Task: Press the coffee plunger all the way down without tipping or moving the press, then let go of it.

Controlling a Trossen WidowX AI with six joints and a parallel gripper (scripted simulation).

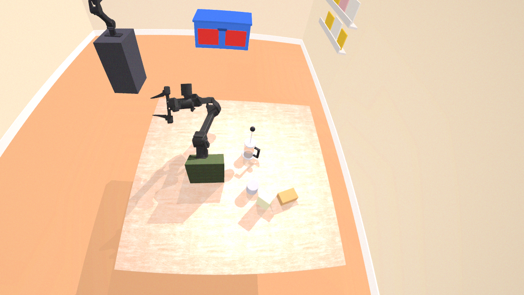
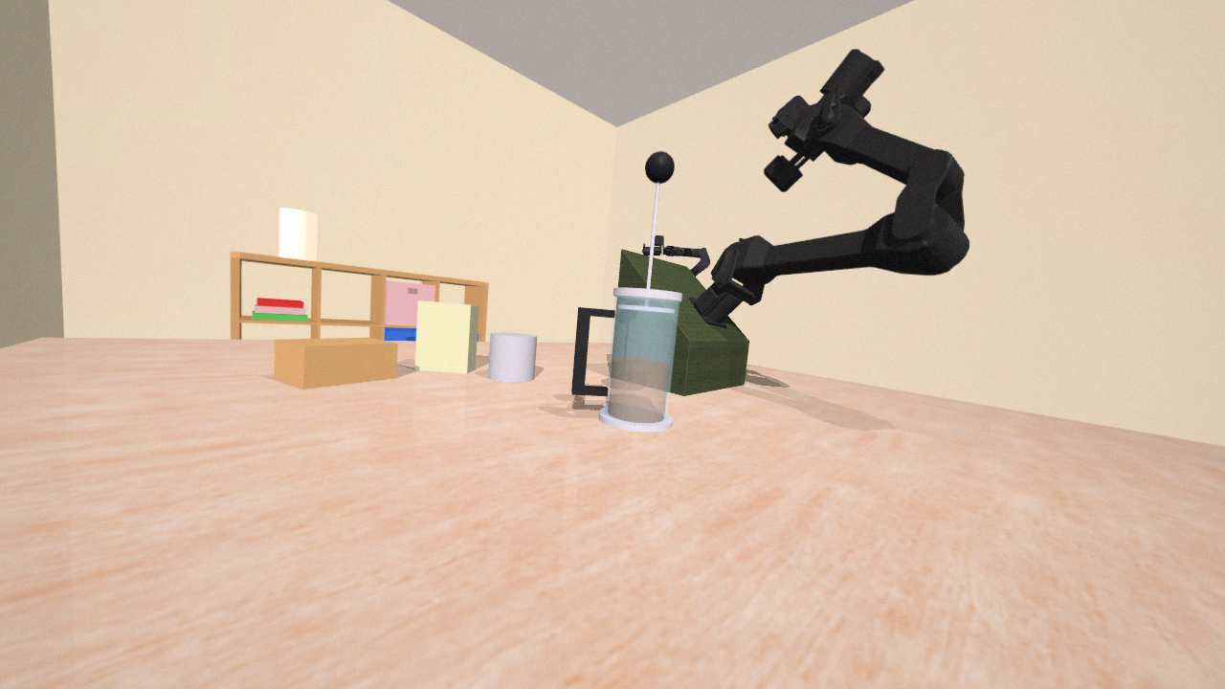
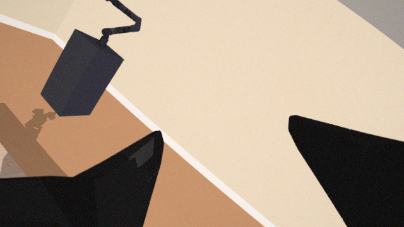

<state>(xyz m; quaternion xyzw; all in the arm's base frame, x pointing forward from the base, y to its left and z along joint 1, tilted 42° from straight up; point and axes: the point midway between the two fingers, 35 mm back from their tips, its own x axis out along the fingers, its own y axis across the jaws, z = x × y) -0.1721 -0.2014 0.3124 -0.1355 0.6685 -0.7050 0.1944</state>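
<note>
The coffee press lies 54 cm ahead of my gripper tip, 7 cm to the left of it and 35 cm below it.
</note>
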